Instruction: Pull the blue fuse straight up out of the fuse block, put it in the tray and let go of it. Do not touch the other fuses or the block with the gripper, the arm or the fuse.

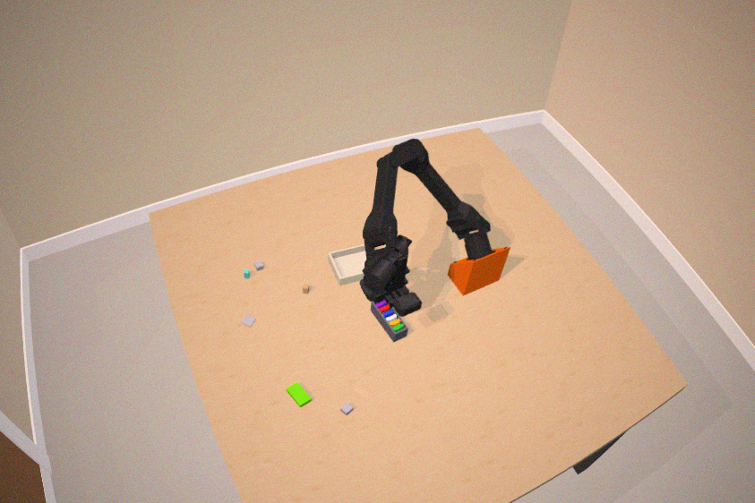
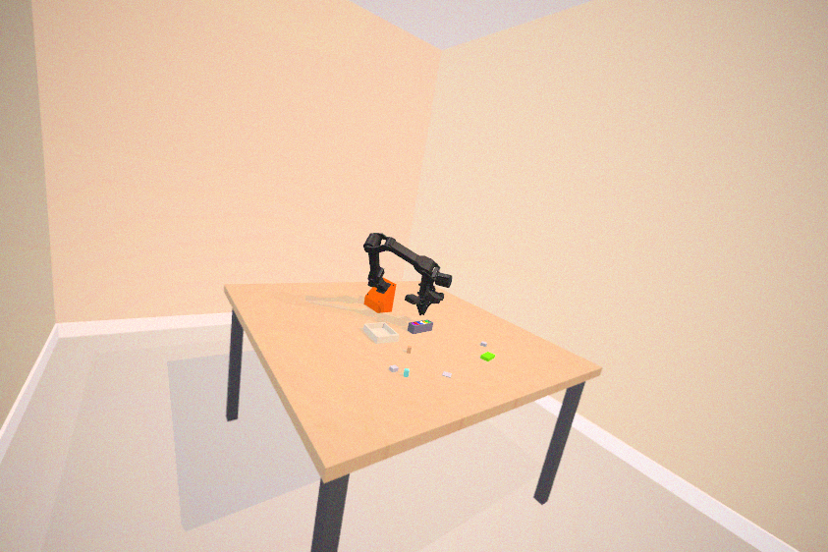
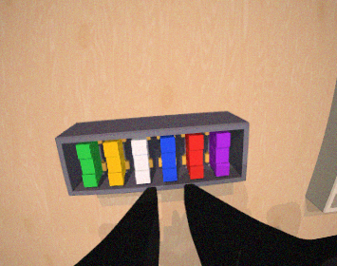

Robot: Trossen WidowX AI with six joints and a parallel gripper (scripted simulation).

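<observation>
Right now my gripper tip is 50 mm above the blue fuse. From my gripper tip the other things lie so: white tray: 210 mm to the right, 70 mm below, 20 mm behind.
</observation>
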